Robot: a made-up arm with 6 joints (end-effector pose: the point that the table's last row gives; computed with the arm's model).
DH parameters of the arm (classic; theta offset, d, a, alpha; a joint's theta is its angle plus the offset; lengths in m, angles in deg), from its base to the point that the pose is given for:
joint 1: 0 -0.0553 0.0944 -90
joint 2: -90 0.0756 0.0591 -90
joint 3: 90 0.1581 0.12 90
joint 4: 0 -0.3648 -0.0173 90
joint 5: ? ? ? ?
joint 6: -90 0.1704 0.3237 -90
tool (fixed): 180 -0.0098 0 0
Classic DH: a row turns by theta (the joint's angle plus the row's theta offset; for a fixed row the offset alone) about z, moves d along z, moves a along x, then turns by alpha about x.
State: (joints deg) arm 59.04 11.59 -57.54 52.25 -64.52 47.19
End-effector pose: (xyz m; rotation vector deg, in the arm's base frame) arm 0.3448 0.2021 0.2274 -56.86 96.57 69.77
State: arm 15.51 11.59 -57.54 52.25 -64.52 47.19
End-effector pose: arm 0.3892 -0.0909 0.2274 -15.91 103.67 40.25
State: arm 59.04 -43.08 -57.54 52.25 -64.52 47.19
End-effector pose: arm 0.1706 -0.0883 0.3173 -39.13 39.64 77.24
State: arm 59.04 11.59 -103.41 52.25 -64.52 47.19
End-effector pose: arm 0.1208 0.3623 0.3352 -91.31 76.43 30.28
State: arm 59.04 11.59 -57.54 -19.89 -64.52 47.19
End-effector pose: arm 0.1356 -0.0012 0.1652 -12.22 41.91 49.08
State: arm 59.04 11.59 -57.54 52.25 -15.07 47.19
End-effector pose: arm 0.1005 0.0629 0.1558 -98.03 50.46 72.82
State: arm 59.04 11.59 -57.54 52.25 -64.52 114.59
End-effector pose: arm 0.3263 0.4711 -0.0102 104.99 -137.86 -32.34
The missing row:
joint 5: 90 -0.0511 0.0713 -90
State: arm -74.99 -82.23 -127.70 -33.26 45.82 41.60
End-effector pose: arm -0.2854 -0.1735 0.1237 43.33 -0.48 99.04
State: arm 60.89 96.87 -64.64 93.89 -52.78 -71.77
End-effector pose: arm 0.3823 -0.0124 0.0853 -9.28 121.83 52.18
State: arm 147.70 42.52 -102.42 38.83 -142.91 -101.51
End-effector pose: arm -0.2882 0.1658 -0.1479 21.89 -15.99 102.16
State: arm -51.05 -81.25 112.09 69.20 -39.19 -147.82
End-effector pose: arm 0.0214 0.4217 0.0895 -118.37 63.93 -17.35
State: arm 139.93 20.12 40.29 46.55 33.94 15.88
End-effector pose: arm 0.0295 -0.2632 -0.2588 -5.62 13.80 175.93
